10 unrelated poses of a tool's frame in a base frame.
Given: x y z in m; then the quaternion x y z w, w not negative.
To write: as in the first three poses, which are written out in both.
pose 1, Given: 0.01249 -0.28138 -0.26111 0.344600 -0.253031 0.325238 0.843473
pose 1, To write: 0.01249 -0.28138 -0.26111; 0.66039 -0.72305 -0.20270; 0.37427 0.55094 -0.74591; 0.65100 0.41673 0.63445
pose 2, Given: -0.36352 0.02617 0.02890 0.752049 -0.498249 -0.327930 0.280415
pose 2, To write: -0.36352 0.02617 0.02890; 0.28842 -0.56550 -0.77267; -0.93333 -0.34623 -0.09499; -0.21381 0.74855 -0.62766
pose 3, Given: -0.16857 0.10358 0.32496 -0.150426 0.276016 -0.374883 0.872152
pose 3, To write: -0.16857 0.10358 0.32496; 0.56656 0.57087 0.59424; -0.73695 0.67367 0.05544; -0.36867 -0.46934 0.80237
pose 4, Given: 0.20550 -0.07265 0.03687 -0.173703 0.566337 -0.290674 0.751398
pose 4, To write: 0.20550 -0.07265 0.03687; 0.18954 0.24007 0.95207; -0.63357 0.77067 -0.06820; -0.75011 -0.59028 0.29818
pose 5, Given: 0.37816 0.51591 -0.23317 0.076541 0.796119 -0.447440 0.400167
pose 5, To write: 0.37816 0.51591 -0.23317; -0.66802 0.47997 0.56867; -0.23623 0.58788 -0.77369; -0.70566 -0.65117 -0.27933
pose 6, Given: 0.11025 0.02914 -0.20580 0.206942 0.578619 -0.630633 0.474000
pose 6, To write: 0.11025 0.02914 -0.20580; -0.46500 0.83732 0.28752; -0.35836 0.11895 -0.92597; -0.80954 -0.53361 0.24475
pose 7, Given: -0.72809 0.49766 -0.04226 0.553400 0.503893 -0.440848 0.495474
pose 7, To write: -0.72809 0.49766 -0.04226; 0.10349 0.99457 0.01140; 0.12085 -0.00120 -0.99267; -0.98726 0.10411 -0.12032
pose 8, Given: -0.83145 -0.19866 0.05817 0.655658 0.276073 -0.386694 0.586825
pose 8, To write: -0.83145 -0.19866 0.05817; 0.54850 0.81586 -0.18307; -0.09182 -0.15884 -0.98303; -0.83109 0.55600 -0.01221
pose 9, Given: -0.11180 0.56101 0.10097 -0.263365 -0.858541 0.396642 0.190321
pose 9, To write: -0.11180 0.56101 0.10097; -0.78883 0.30124 -0.53572; 0.60320 0.54663 -0.58082; 0.11787 -0.78131 -0.61291
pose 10, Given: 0.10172 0.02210 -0.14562 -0.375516 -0.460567 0.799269 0.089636
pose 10, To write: 0.10172 0.02210 -0.14562; -0.70191 0.20261 -0.68284; 0.48919 -0.55969 -0.66891; -0.51771 -0.80355 0.29373
